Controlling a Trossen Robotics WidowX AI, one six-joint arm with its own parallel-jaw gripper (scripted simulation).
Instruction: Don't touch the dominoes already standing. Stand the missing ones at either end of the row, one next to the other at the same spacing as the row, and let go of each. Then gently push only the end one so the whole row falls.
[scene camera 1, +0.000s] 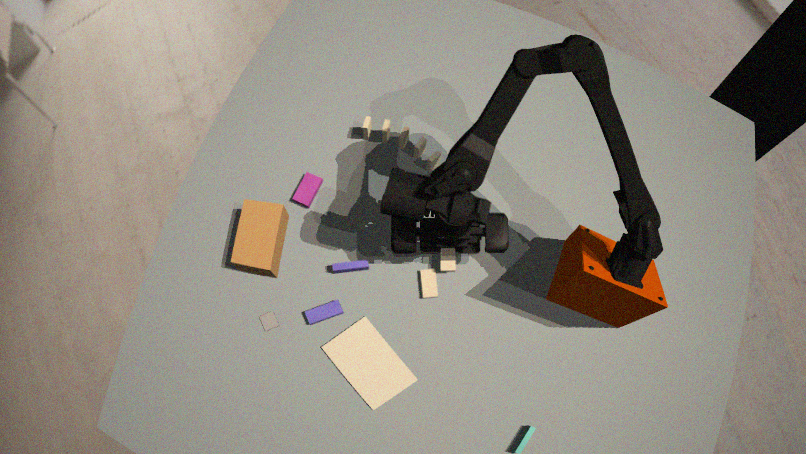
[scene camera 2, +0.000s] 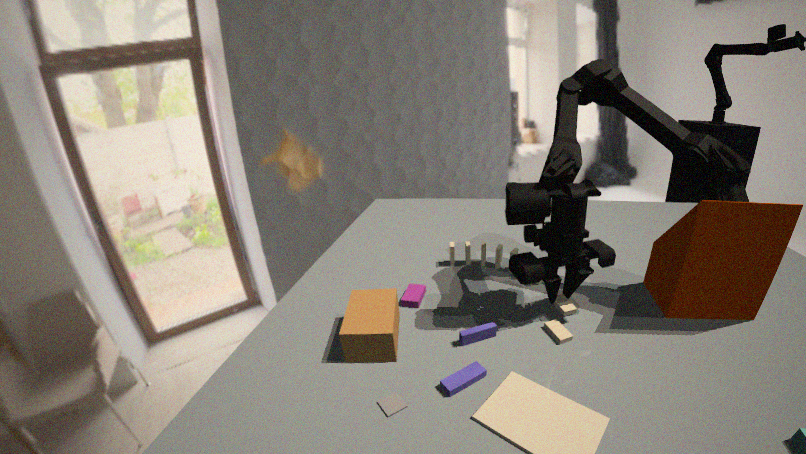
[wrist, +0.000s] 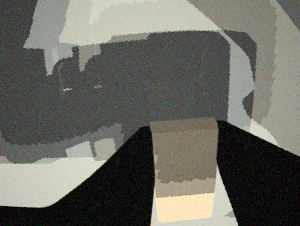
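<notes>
A box (scene camera 2: 369, 333) is visible, also in scene camera 1 (scene camera 1: 259, 240); in the wrist view the box is out of frame. A flat cream plate (scene camera 1: 361, 354) is visible; in the wrist view the plate is out of frame. My gripper (scene camera 2: 558, 301) appears as well in scene camera 1 (scene camera 1: 447, 247) and in the wrist view (wrist: 182, 134).
</notes>
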